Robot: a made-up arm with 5 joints. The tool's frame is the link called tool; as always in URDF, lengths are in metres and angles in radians. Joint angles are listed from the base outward.
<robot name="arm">
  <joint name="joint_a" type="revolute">
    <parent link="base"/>
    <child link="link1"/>
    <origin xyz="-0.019 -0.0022 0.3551"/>
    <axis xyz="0 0 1"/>
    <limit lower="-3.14" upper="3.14"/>
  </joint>
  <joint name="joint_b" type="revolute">
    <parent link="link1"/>
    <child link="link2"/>
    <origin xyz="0.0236 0.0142 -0.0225" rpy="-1.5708 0 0"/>
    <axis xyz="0 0 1"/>
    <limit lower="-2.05" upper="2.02"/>
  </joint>
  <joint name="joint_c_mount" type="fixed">
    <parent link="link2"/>
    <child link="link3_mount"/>
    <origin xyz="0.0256 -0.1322 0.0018"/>
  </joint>
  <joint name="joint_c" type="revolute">
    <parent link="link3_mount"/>
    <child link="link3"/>
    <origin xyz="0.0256 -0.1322 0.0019"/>
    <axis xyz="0 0 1"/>
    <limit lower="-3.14" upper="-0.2"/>
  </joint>
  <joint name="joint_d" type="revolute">
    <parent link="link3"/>
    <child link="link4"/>
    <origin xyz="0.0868 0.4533 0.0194"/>
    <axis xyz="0 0 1"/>
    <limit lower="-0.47" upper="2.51"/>
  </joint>
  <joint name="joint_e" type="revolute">
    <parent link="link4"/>
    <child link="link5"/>
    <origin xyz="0.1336 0.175 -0.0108" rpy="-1.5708 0 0"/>
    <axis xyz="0 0 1"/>
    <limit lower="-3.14" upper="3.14"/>
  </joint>
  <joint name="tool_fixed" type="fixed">
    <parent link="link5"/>
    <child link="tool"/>
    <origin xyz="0.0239 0.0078 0" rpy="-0.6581 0.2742 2.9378"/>
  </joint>
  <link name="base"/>
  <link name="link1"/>
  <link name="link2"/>
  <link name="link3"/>
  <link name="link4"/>
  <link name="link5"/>
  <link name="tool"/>
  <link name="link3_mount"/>
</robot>
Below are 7 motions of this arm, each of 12 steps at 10 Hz.
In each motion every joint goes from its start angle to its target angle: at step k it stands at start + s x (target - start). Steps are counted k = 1, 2, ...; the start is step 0. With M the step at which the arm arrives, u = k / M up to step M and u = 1 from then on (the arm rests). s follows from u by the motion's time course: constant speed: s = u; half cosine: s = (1 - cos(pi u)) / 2; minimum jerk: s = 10 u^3 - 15 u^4 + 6 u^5.
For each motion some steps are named. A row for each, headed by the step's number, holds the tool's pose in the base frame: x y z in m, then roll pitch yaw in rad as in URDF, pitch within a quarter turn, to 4 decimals.
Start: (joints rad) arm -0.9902 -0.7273 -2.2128 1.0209 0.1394
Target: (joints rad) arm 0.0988 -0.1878 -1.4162 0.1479 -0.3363
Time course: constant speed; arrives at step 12
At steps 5, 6, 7, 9, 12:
5: 0.2820 -0.1578 1.1609 -2.6318 1.2883 -2.5665
6: 0.3496 -0.1549 1.1287 -2.6835 1.2355 -2.5305
7: 0.4153 -0.1396 1.0912 -2.7207 1.1819 -2.4784
9: 0.5319 -0.0743 1.0022 -2.7707 1.0734 -2.3453
12: 0.6418 0.0905 0.8414 -2.8173 0.9095 -2.1054

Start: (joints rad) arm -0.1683 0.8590 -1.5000 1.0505 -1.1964
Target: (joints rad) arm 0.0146 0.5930 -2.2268 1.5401 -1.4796
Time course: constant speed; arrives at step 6
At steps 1, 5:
1: 0.7038 -0.0554 0.0123 2.1449 -0.2989 -1.7354
5: 0.8099 0.0337 0.3810 2.4937 -0.2748 -1.5240

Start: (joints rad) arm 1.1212 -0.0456 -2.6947 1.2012 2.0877
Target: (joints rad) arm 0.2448 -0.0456 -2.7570 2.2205 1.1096
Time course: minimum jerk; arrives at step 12
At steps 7, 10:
7: 0.2861 0.1864 1.0489 1.6317 0.0788 2.5352
10: 0.3126 0.0932 0.9913 1.9948 0.1070 2.5194

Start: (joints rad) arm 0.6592 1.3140 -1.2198 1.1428 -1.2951
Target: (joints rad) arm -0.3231 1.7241 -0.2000 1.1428 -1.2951
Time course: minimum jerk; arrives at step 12
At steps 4, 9, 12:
4: -0.0137 0.0531 -0.2782 0.9257 -0.0783 -0.8453
9: -0.3688 0.1251 0.1357 -0.0254 0.1806 -1.5728
12: -0.3671 0.1643 0.2219 -0.1731 0.2108 -1.7033

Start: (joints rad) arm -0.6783 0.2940 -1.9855 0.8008 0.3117
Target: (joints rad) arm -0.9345 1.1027 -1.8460 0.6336 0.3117
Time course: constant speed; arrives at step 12
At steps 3, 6, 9, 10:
3: 0.6412 -0.5919 0.5386 2.4079 0.4173 2.2856
6: 0.6173 -0.6489 0.3470 2.4305 0.2232 2.2287
9: 0.5616 -0.6728 0.1558 2.4511 0.0291 2.1672
10: 0.5371 -0.6725 0.0937 2.4579 -0.0357 2.1459

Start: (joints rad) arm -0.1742 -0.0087 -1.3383 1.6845 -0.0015
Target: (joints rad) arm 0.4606 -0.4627 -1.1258 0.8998 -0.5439
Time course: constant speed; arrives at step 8
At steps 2, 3, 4, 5, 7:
2: 0.6285 0.0098 0.4259 2.4547 -0.3504 -2.8074
3: 0.6326 0.0632 0.4604 2.5028 -0.2307 -2.6739
4: 0.6289 0.1169 0.4968 2.5643 -0.1174 -2.5377
5: 0.6174 0.1696 0.5346 2.6391 -0.0120 -2.3972
7: 0.5709 0.2672 0.6128 2.8294 0.1694 -2.0992

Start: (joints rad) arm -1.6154 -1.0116 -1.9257 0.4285 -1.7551
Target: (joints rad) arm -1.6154 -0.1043 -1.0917 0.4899 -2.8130
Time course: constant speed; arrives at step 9
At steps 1, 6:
1: 0.0334 0.0144 1.2035 -1.3738 -0.1637 2.5490
6: 0.0022 -0.5960 0.8434 -2.2713 -1.1107 3.0102

